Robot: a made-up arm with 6 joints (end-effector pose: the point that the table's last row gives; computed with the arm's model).
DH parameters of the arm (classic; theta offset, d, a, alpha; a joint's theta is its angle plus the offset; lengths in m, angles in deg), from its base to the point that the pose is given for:
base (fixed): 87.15 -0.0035 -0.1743 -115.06
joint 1: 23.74 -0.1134 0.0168 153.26
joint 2: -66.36 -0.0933 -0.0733 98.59
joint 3: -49.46 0.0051 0.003 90
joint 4: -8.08 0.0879 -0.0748 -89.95
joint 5: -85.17 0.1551 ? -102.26
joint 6: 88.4 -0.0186 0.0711 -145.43
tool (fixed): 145.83 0.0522 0 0
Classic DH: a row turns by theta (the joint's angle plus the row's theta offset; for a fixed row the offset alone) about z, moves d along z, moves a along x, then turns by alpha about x.
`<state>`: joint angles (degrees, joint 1 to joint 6).
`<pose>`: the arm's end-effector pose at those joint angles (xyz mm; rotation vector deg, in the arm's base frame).
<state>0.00 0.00 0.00 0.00 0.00 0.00</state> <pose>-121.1 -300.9 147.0 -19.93 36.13 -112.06</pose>
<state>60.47 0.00 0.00 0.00 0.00 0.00</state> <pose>-119.7 -76.0 168.0 -50.99 -16.29 -148.58</pose>
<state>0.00 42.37 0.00 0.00 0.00 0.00</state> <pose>2.9 -426.0 65.7 -16.77 53.40 -69.95</pose>
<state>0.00 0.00 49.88 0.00 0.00 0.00</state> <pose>-184.7 -300.9 21.6 28.41 3.26 -107.09</pose>
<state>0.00 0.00 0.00 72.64 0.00 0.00</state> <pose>-121.1 -90.3 165.5 -62.44 -40.55 -121.55</pose>
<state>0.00 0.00 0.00 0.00 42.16 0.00</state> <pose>-167.2 -296.7 117.9 22.93 9.77 -114.29</pose>
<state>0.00 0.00 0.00 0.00 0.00 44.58</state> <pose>-78.0 -339.0 136.6 -21.67 63.31 -148.40</pose>
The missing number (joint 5, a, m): 0.0363
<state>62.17 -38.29 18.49 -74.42 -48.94 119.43</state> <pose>-145.0 -342.7 46.4 3.57 -42.15 98.27</pose>
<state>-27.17 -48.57 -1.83 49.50 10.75 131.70</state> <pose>-152.4 -149.4 259.2 -39.28 -9.56 93.65</pose>
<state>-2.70 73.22 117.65 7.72 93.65 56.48</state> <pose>32.7 -197.1 -251.7 -152.04 -48.87 -19.65</pose>
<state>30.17 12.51 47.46 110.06 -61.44 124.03</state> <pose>-179.2 -5.4 89.0 -64.71 26.69 37.31</pose>
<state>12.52 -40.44 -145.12 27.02 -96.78 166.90</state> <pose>-9.8 -403.5 34.1 114.20 120.70 -59.87</pose>
